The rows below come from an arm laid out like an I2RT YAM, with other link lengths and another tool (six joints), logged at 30 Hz.
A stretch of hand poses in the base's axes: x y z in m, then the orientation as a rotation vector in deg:
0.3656 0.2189 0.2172 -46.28 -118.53 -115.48
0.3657 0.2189 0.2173 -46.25 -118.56 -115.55
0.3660 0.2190 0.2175 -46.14 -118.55 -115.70
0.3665 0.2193 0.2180 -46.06 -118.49 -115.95
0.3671 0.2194 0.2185 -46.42 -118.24 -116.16
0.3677 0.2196 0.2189 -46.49 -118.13 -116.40
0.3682 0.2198 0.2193 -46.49 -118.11 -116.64
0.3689 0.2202 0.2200 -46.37 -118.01 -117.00
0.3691 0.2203 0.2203 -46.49 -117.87 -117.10
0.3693 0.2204 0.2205 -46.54 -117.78 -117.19
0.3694 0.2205 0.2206 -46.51 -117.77 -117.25
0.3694 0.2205 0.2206 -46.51 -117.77 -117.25
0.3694 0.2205 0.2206 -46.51 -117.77 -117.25
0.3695 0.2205 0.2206 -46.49 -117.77 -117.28
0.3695 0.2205 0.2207 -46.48 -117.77 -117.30
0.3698 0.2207 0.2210 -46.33 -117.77 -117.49
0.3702 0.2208 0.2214 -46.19 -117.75 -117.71
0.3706 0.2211 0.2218 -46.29 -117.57 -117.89
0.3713 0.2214 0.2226 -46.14 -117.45 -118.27
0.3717 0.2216 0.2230 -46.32 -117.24 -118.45
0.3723 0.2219 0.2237 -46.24 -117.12 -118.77
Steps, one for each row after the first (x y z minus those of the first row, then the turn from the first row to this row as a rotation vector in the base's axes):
0.0001 0.0000 0.0001 0.00 -0.07 -0.02
0.0004 0.0001 0.0003 0.07 -0.18 -0.02
0.0009 0.0004 0.0008 0.18 -0.33 -0.08
0.0015 0.0005 0.0013 0.36 -0.24 -0.34
0.0021 0.0007 0.0017 0.49 -0.32 -0.47
0.0026 0.0009 0.0021 0.57 -0.46 -0.58
0.0033 0.0013 0.0028 0.74 -0.66 -0.65
0.0035 0.0014 0.0031 0.84 -0.62 -0.74
0.0037 0.0015 0.0033 0.92 -0.62 -0.79
0.0038 0.0016 0.0034 0.94 -0.66 -0.80
0.0038 0.0016 0.0034 0.94 -0.66 -0.80
0.0038 0.0016 0.0034 0.94 -0.66 -0.80
0.0039 0.0016 0.0034 0.96 -0.69 -0.80
0.0039 0.0016 0.0035 0.96 -0.70 -0.80
0.0042 0.0018 0.0038 1.03 -0.86 -0.80
0.0046 0.0019 0.0042 1.12 -1.02 -0.81
0.0050 0.0022 0.0046 1.27 -1.02 -0.91
0.0057 0.0025 0.0054 1.47 -1.24 -0.97
0.0061 0.0027 0.0058 1.63 -1.20 -1.12
0.0067 0.0030 0.0065 1.80 -1.36 -1.19

